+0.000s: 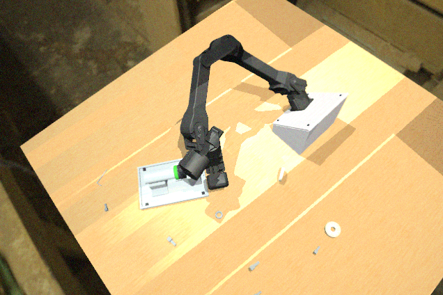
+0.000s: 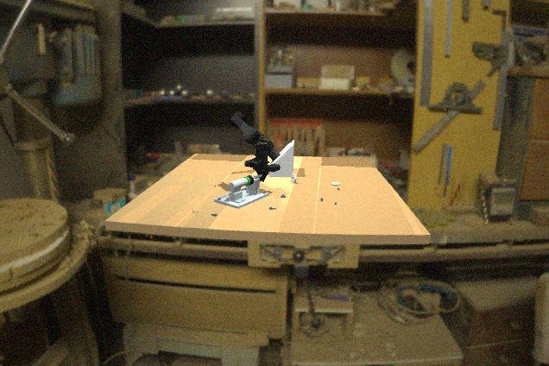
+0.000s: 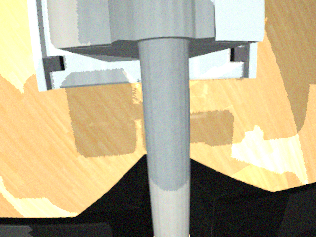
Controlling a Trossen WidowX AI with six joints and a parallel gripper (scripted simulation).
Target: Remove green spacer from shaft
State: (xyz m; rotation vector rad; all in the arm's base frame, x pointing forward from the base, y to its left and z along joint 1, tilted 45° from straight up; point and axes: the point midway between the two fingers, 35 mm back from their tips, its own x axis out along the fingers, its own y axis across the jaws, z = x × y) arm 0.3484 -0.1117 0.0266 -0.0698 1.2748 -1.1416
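Right now my gripper tip is 6 cm short of the grey shaft, 5 cm to the left of it and 3 cm below it. Round my gripper tip: green spacer: 10 cm ahead, 8 cm to the right, 3 cm above; allen key: 30 cm to the right, 28 cm ahead, 4 cm below.
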